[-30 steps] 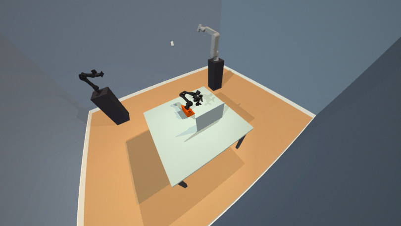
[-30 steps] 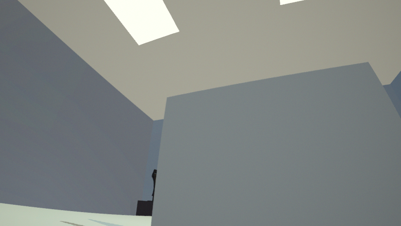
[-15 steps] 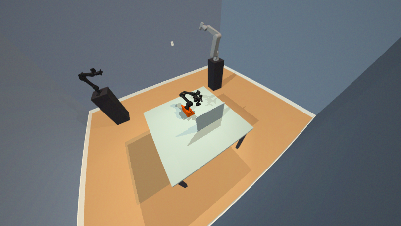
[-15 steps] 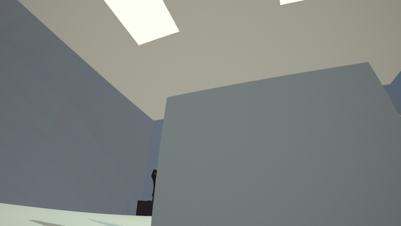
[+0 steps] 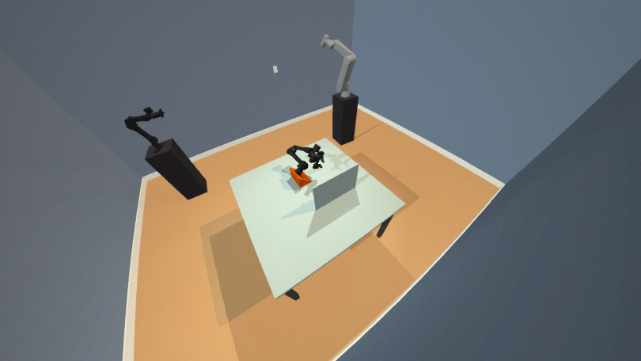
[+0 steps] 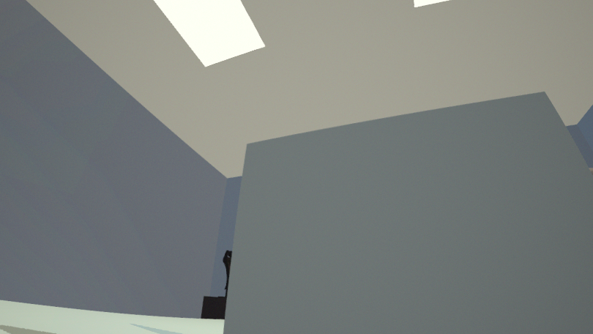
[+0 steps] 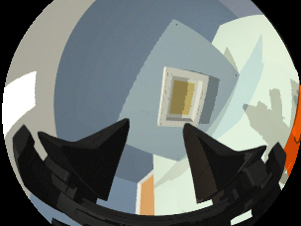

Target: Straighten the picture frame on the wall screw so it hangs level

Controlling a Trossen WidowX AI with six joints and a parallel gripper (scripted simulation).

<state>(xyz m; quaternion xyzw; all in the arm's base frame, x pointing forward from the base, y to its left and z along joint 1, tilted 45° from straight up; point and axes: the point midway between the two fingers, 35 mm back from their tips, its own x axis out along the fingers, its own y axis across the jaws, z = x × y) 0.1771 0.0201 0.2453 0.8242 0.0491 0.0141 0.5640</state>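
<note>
The picture frame is 19 cm ahead of my gripper tip and 9 cm below it. The rest, counted from my gripper tip: wall panel 20 cm ahead, 10 cm below, 1 cm to the left.
</note>
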